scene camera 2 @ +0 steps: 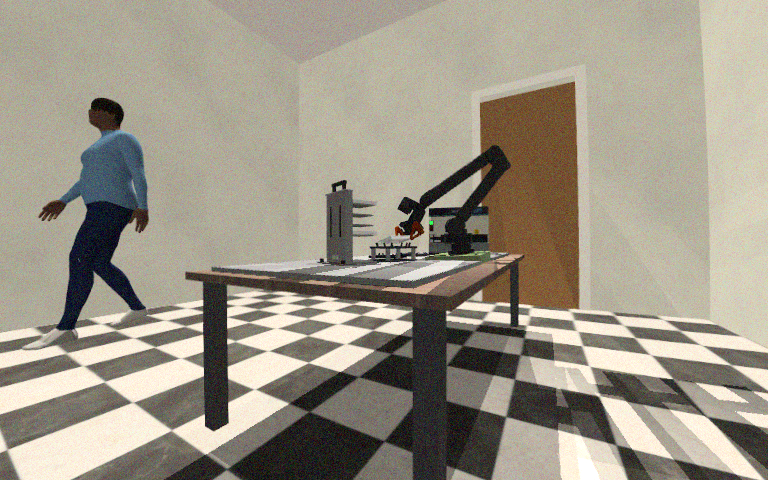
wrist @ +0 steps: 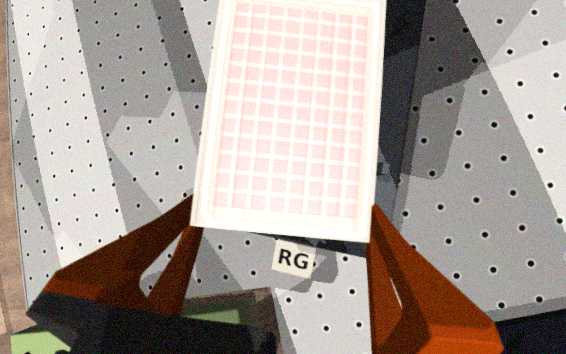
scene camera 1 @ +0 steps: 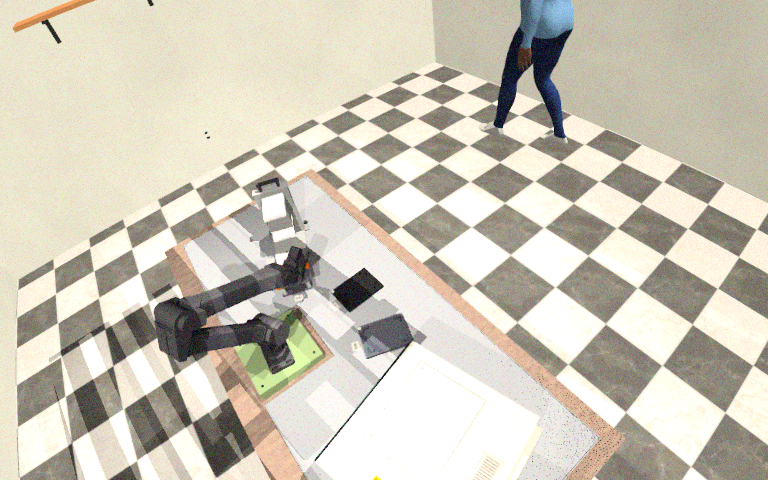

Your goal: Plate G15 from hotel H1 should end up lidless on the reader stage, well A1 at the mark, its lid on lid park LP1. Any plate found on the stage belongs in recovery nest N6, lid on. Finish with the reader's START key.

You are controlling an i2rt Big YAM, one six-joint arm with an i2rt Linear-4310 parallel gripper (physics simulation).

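Seen in the pictures: gripper, fingertip midpoint: (scene camera 2: 403,240) (wrist: 285,205); arm's base, origin of the base link: (scene camera 2: 461,253) (scene camera 1: 278,355).
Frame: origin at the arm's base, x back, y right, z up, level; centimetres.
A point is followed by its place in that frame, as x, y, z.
My gripper (scene camera 1: 293,276) @(-16.3, -24.8, 5.9) (scene camera 2: 408,230) @(-16.3, -24.8, 5.9) (wrist: 285,205) @(-16.3, -24.8, 5.9) is shut on a white-rimmed plate with pink wells. In the wrist view the plate (wrist: 292,115) @(-17.2, -29.1, 7.1) has its near end between the orange fingertips. In scene camera 2 the plate (scene camera 2: 393,239) @(-13.5, -35.8, 6.5) hangs slightly above a dark, pegged stand (scene camera 2: 393,247) @(-12.8, -36.8, 3.3). In the wrist view a label "RG" (wrist: 294,259) @(-14.9, -20.4, -2.3) lies just in front of the plate's near end. Whether a clear lid covers the plate, and its name, I cannot tell. The grey hotel (scene camera 1: 296,212) @(-29.5, -53.0, 9.2) (scene camera 2: 339,226) @(-21.2, -57.9, 11.1) holds several plates. The reader (scene camera 1: 419,390) @(-29.9, 44.7, 27.0) is a large white box; its stage and START key cannot be made out.
A black pad (scene camera 1: 357,289) @(-35.3, -10.3, -1.4) and a dark grey nest (scene camera 1: 386,335) @(-35.0, 12.6, -1.1) lie between the stand and the reader; their labels are unreadable. The arm base stands on a green plate (scene camera 1: 308,342) @(-10.9, 0.6, -0.5). A person (scene camera 1: 546,45) (scene camera 2: 113,169) is on the floor away from the table.
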